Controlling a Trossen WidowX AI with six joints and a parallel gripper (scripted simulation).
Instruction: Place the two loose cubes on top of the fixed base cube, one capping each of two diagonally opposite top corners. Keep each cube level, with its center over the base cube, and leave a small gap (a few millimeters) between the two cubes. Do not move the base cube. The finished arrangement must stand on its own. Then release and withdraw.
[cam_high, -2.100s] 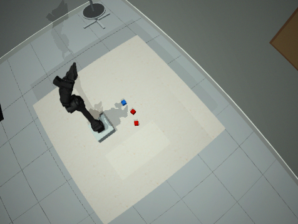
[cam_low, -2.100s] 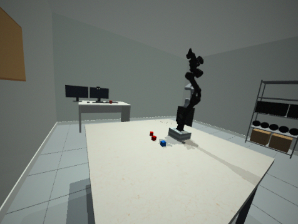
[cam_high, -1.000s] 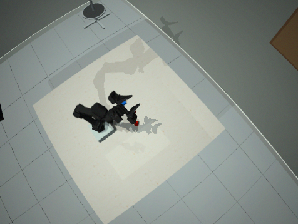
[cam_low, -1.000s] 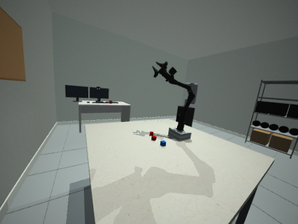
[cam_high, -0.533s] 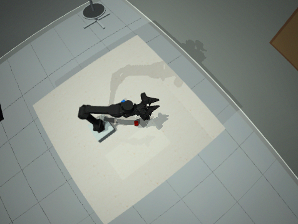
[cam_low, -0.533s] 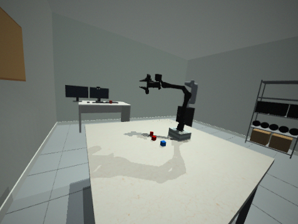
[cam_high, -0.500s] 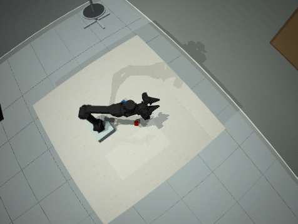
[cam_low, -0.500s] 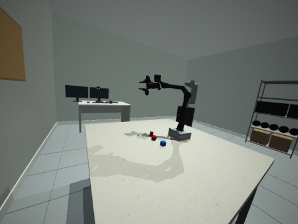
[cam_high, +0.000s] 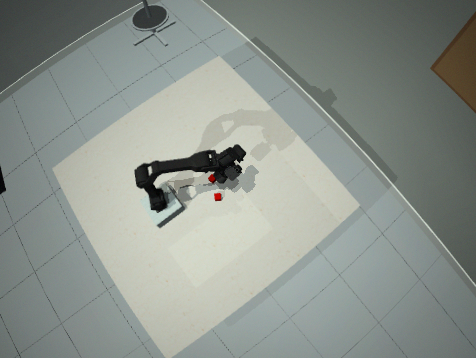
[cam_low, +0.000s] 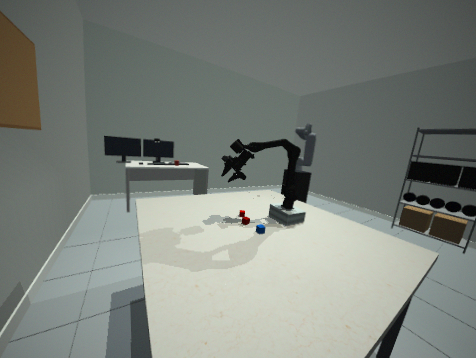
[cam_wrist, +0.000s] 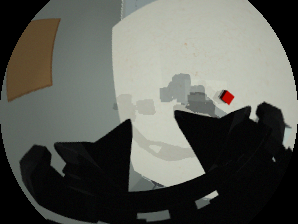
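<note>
The blue base cube is 15 cm behind my gripper tip, 20 cm to the left of it and 23 cm below it. From my gripper tip the other things lie so: red cube (15 cm behind, 2 cm to the right, 23 cm below).
</note>
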